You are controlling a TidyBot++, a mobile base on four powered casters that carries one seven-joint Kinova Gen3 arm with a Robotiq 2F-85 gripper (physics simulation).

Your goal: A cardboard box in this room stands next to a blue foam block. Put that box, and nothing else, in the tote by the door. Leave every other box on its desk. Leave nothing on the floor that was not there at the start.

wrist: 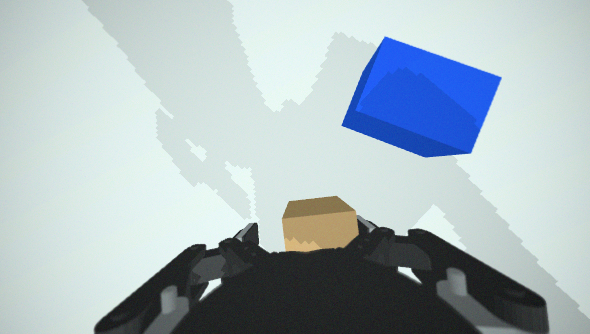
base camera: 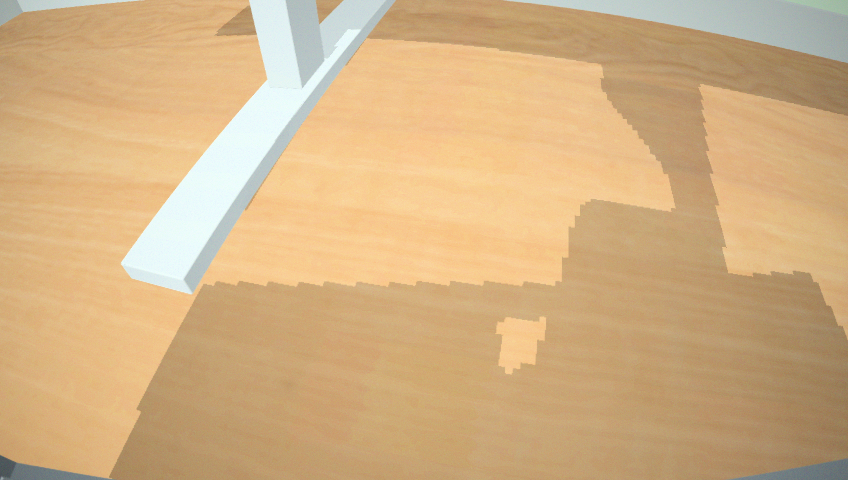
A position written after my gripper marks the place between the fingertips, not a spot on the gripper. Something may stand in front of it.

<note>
In view: my gripper point(wrist: 304, 229), a blue foam block point(wrist: 432, 106) and a cardboard box point(wrist: 328, 222).
The base camera view misses the blue foam block: it is out of frame.
</note>
